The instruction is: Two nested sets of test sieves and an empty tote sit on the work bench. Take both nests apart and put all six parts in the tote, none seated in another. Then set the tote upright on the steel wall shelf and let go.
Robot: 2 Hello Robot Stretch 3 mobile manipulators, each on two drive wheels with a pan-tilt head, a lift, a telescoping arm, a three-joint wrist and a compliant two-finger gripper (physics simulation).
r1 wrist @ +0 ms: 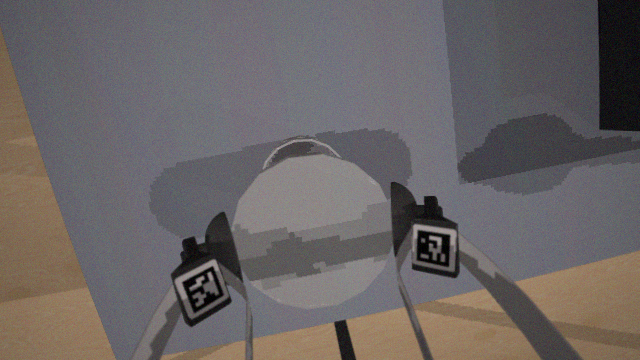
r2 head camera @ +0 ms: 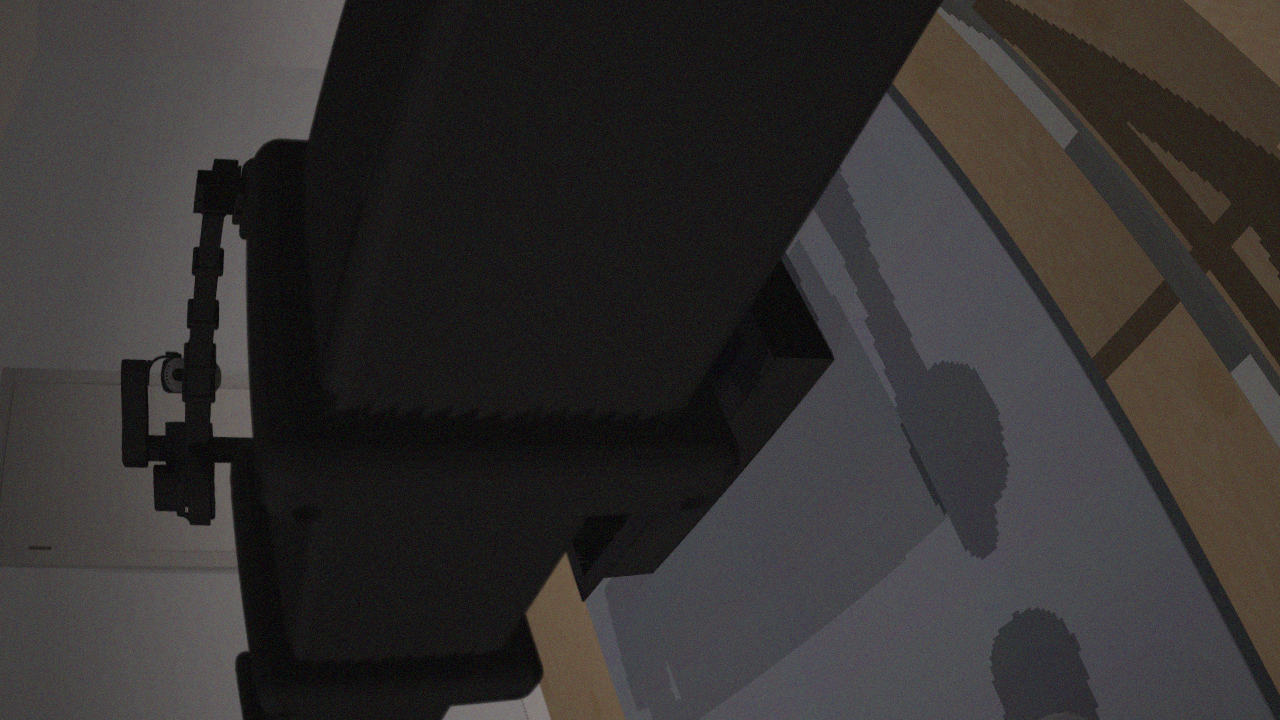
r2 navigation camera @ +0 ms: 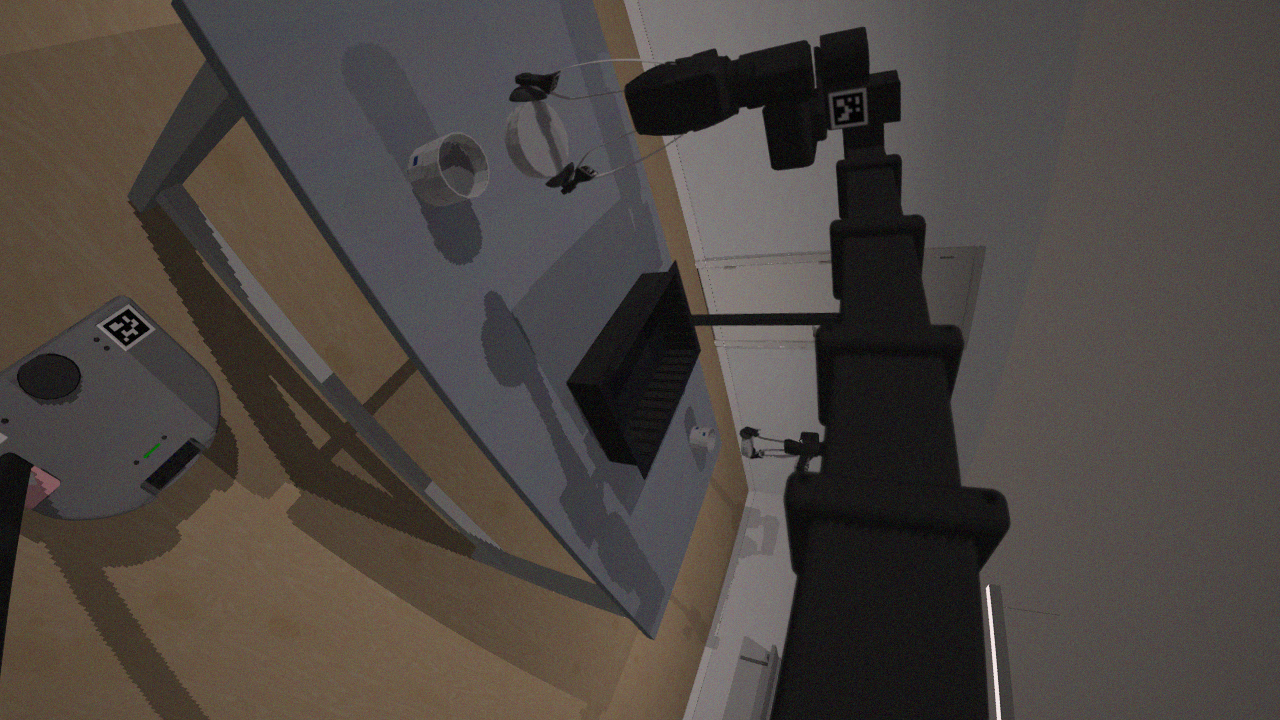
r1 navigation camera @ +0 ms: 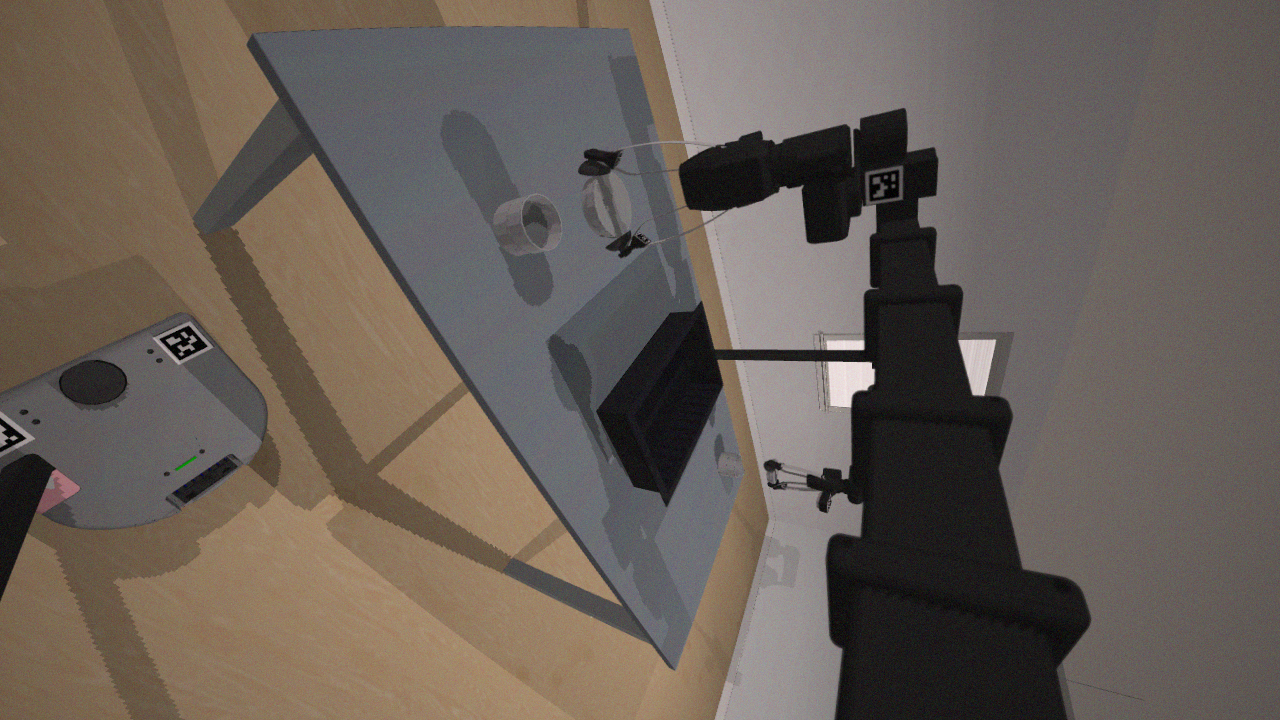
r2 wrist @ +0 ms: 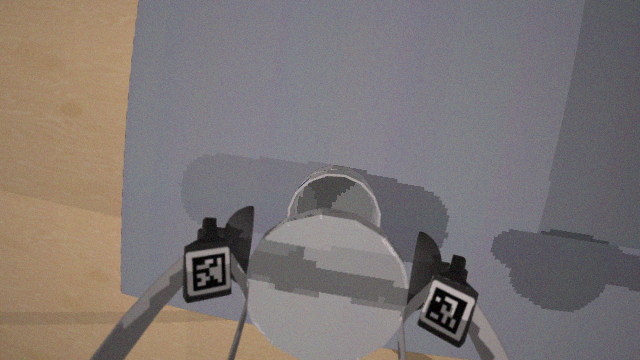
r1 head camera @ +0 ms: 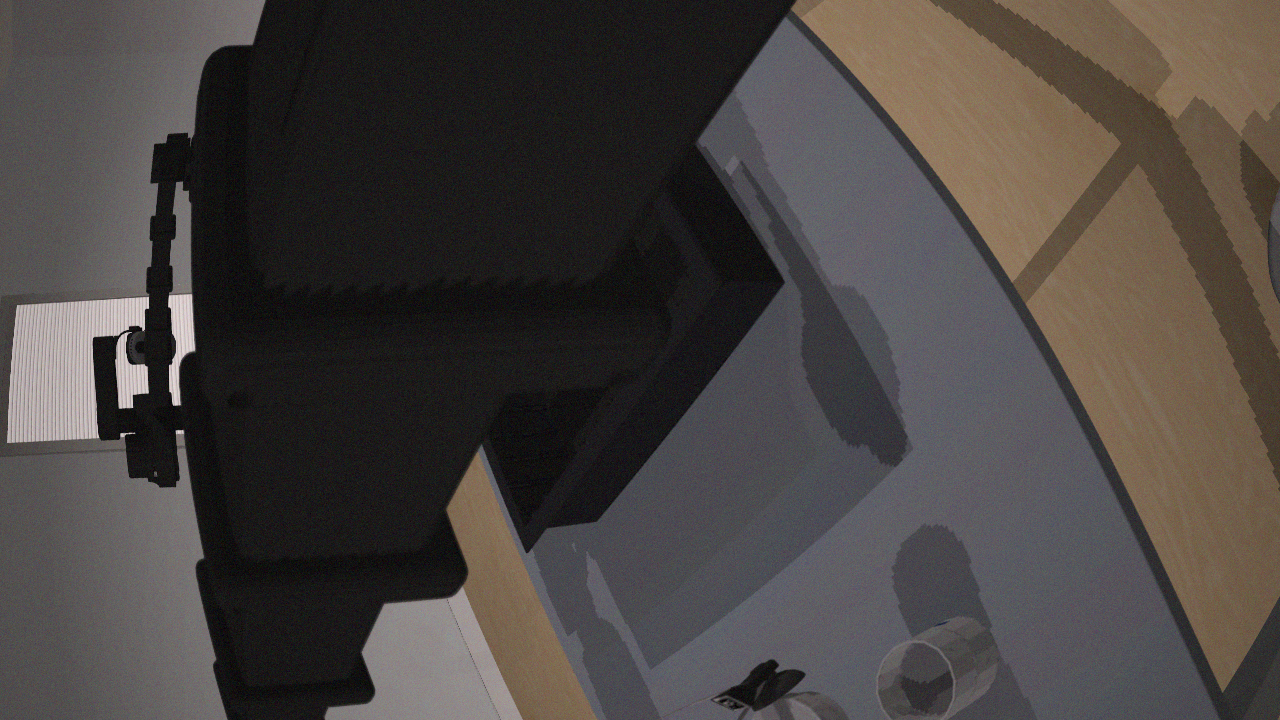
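Observation:
r1's gripper (r1 navigation camera: 614, 204) (r1 wrist: 313, 235) is shut on a round pale sieve part (r1 navigation camera: 606, 204) (r1 wrist: 315, 185), held above the work bench (r1 navigation camera: 402, 116) (r2 navigation camera: 295, 53). An open pale cylinder (r1 head camera: 971, 662) (r1 navigation camera: 512, 225) stands below it on the bench. r2's gripper (r2 navigation camera: 553, 132) (r2 wrist: 332, 260) is shut on another round pale sieve part (r2 navigation camera: 537, 138) (r2 wrist: 325, 320), also raised. A pale cylinder with a blue mark (r2 navigation camera: 434, 174) stands under it. I cannot tell whether either standing cylinder holds another part. The black tote (r1 head camera: 680, 402) (r1 navigation camera: 626, 447) (r2 navigation camera: 599, 420) is between the two sets.
r1's arm (r1 head camera: 402, 447) and r2's arm (r2 head camera: 447, 537) hide part of the tote in the head views. In the navigation views, bench legs (r1 navigation camera: 259, 161) (r2 navigation camera: 183, 143) stand near the grey mobile bases (r1 navigation camera: 143, 420) (r2 navigation camera: 116, 420). The steel wall shelf cannot be made out.

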